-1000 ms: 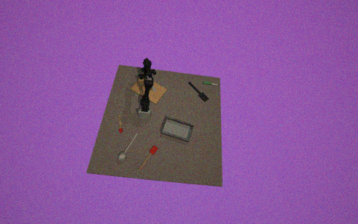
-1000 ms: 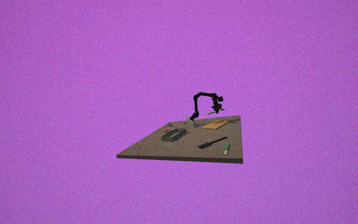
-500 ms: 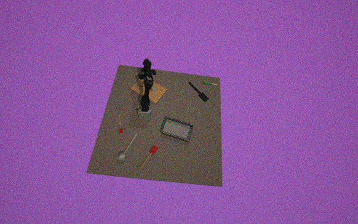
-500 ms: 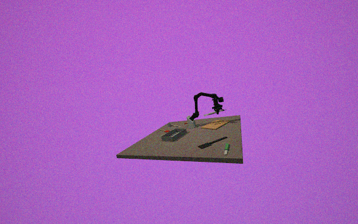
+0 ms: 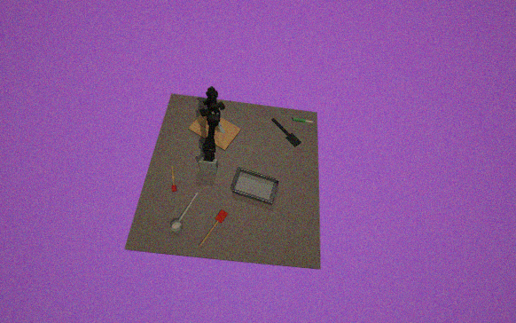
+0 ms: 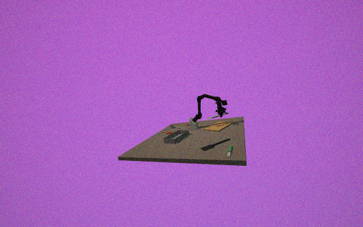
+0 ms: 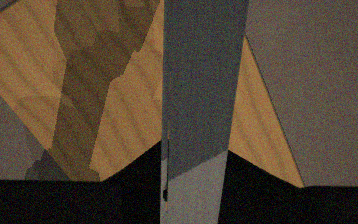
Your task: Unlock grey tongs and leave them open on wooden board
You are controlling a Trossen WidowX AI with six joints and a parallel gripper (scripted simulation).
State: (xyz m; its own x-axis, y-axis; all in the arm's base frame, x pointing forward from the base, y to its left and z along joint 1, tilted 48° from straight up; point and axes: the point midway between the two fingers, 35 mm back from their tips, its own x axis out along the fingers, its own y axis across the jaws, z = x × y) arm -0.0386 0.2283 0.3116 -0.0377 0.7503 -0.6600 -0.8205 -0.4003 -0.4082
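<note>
Right now the wooden board is 110 mm below my gripper tip, 50 mm to the right of it and 20 mm ahead of it. Round my gripper tip: yellow lock piece (30 mm above); then red-tipped tool (550 mm to the right, 200 mm behind, 110 mm below); then black spatula (620 mm ahead, 120 mm below, 10 mm to the left).
</note>
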